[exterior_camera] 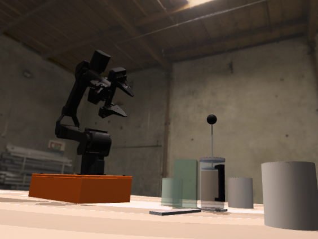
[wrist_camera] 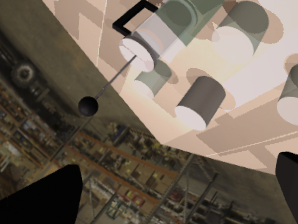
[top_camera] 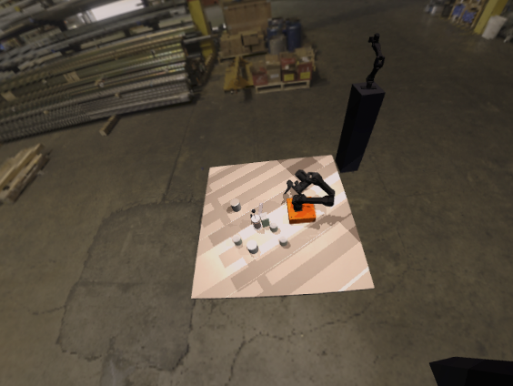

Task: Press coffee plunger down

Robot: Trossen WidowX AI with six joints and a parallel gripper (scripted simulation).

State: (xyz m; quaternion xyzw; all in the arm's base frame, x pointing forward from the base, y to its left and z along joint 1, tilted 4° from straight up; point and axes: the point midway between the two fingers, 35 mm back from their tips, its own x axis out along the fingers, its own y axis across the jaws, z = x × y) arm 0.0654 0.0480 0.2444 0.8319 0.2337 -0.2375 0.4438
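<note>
The coffee press lies 27 cm ahead of my gripper tip, 2 cm to the left of it and 18 cm below it.
</note>
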